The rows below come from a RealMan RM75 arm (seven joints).
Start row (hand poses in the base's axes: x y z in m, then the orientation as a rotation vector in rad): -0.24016 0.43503 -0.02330 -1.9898 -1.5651 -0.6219
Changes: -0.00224 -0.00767 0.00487 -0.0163 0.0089 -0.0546; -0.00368 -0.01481 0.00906 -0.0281 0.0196 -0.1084; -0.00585 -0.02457 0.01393 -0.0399 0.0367 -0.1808; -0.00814 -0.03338 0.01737 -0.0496 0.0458 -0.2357; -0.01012 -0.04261 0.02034 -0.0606 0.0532 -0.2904; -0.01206 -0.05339 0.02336 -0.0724 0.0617 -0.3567; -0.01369 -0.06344 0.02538 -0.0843 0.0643 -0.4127; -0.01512 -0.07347 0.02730 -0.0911 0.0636 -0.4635; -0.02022 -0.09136 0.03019 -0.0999 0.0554 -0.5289; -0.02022 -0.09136 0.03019 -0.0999 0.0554 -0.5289; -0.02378 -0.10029 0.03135 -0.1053 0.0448 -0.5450; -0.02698 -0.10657 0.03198 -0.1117 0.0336 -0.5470; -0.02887 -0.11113 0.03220 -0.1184 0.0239 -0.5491; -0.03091 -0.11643 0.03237 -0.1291 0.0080 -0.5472
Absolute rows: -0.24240 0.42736 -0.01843 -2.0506 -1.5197 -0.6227; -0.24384 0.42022 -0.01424 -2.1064 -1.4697 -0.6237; -0.24601 0.41046 -0.00937 -2.1769 -1.3965 -0.6243; -0.24830 0.40165 -0.00593 -2.2297 -1.3420 -0.6280; -0.25028 0.39242 -0.00296 -2.2823 -1.2880 -0.6322; -0.25222 0.38164 0.00006 -2.3435 -1.2200 -0.6384; -0.25385 0.37159 0.00208 -2.3958 -1.1647 -0.6469; -0.25528 0.36156 0.00400 -2.4394 -1.1129 -0.6606; -0.26038 0.34367 0.00689 -2.4948 -1.0484 -0.6861; -0.26038 0.34367 0.00689 -2.4948 -1.0484 -0.6861; -0.26394 0.33474 0.00805 -2.5118 -1.0385 -0.7000; -0.26714 0.32846 0.00868 -2.5195 -1.0455 -0.7092; -0.26903 0.32390 0.00890 -2.5274 -1.0518 -0.7165; -0.27107 0.31860 0.00907 -2.5362 -1.0680 -0.7269
